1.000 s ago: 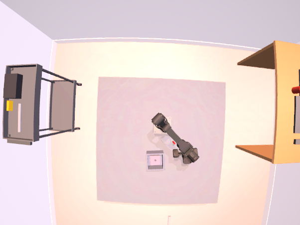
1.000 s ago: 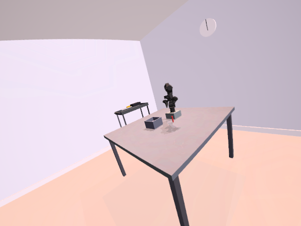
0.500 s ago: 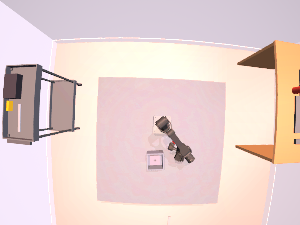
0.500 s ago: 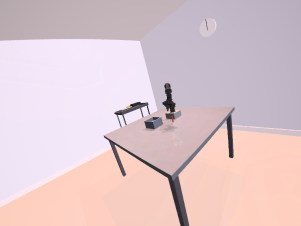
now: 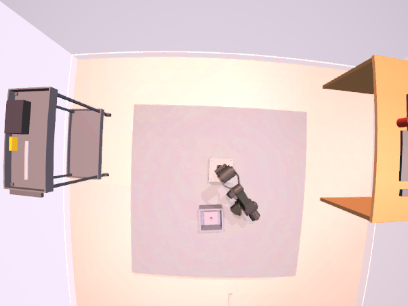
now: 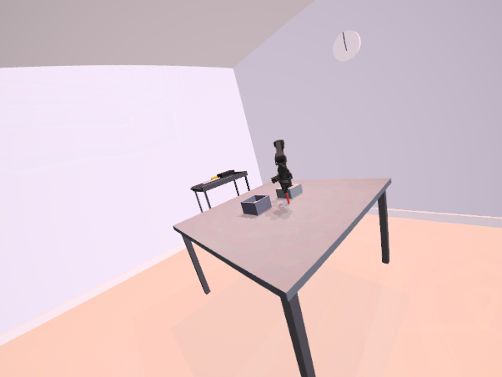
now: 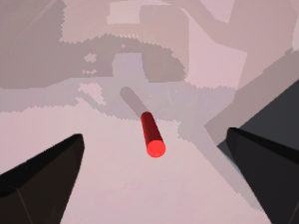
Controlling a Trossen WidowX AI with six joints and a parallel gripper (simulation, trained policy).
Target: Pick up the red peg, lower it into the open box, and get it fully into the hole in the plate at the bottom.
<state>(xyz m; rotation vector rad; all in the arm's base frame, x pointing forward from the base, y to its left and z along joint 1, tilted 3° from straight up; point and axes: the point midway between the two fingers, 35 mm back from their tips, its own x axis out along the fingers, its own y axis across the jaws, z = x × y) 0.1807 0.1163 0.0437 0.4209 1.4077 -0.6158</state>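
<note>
Now: the red peg 60 mm below my gripper tip, 20 mm behind it and 10 mm to the left of it. From my gripper tip the other things lie so: grey box 160 mm to the right, 160 mm ahead, 70 mm below.
</note>
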